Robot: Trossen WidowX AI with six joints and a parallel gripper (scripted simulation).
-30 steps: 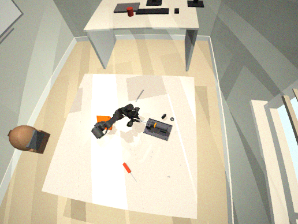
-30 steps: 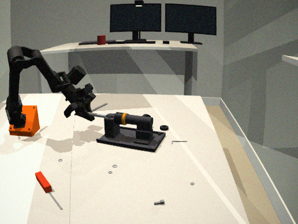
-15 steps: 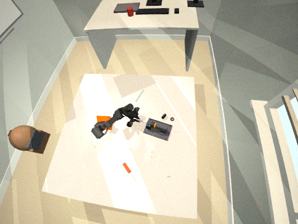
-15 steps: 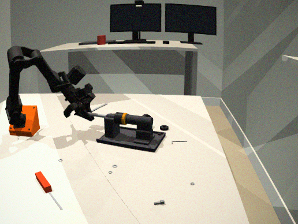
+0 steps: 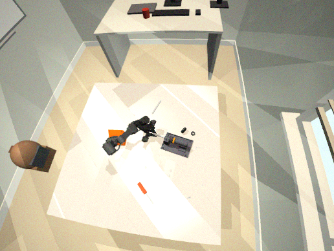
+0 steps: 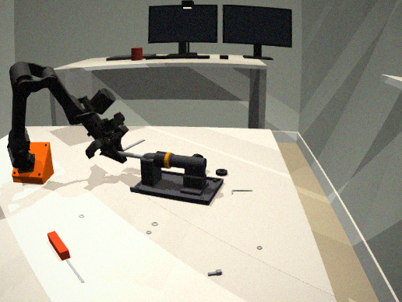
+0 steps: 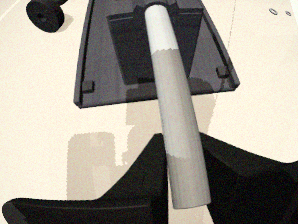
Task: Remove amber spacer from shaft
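My gripper tip is 50 mm short of the grey shaft, 20 mm to the left of it and 20 mm below it. The rest, counted from my gripper tip: amber spacer (130 mm ahead, 60 mm to the right, 20 mm above); thin rod (10 mm behind, 310 mm to the left, 50 mm below); dark fixture (160 mm ahead, 70 mm to the right, 10 mm below).
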